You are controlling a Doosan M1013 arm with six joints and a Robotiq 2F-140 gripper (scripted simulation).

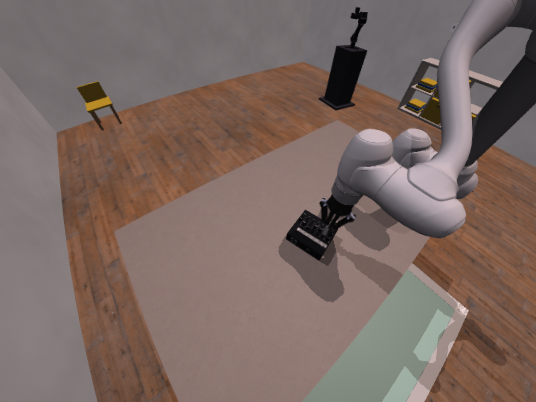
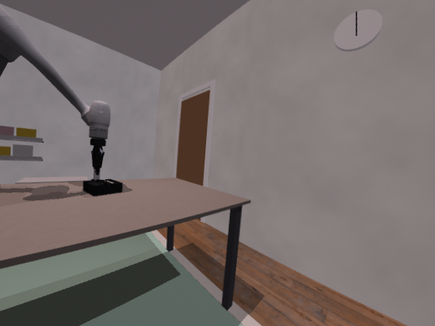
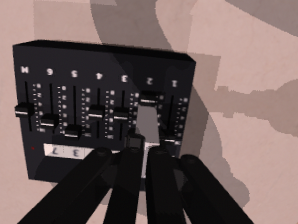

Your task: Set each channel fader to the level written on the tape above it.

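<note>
Right now the fader is 50 mm ahead of my hand, 50 mm to the right of it and 30 mm below it. From my hand the other things lie so: master fader cap 50 mm ahead, 100 mm to the right, 30 mm below.
</note>
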